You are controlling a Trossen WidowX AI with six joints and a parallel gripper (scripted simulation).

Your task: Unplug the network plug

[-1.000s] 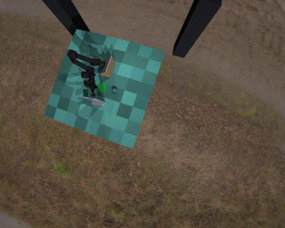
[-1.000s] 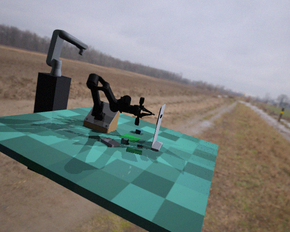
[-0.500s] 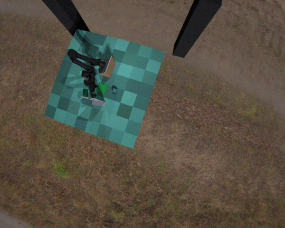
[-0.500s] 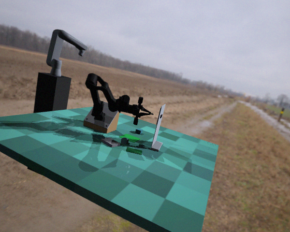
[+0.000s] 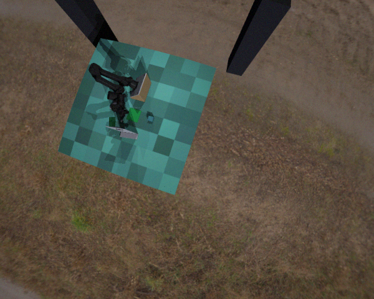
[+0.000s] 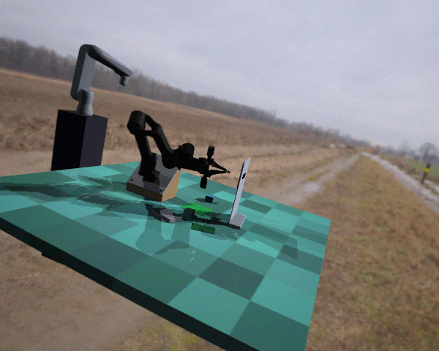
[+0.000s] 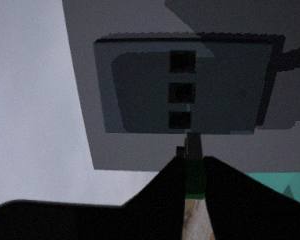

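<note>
Now: gripper tip 9 cm past the green marked square and 21 cm above it. From my gripper tip the other things lie so: dark blue cube 9 cm behind, 18 cm to the left, 20 cm below; then dark green patch 1 cm ahead, 20 cm to the right, 21 cm below; then pale teal cube 9 cm behind, 12 cm to the right, 20 cm below.
</note>
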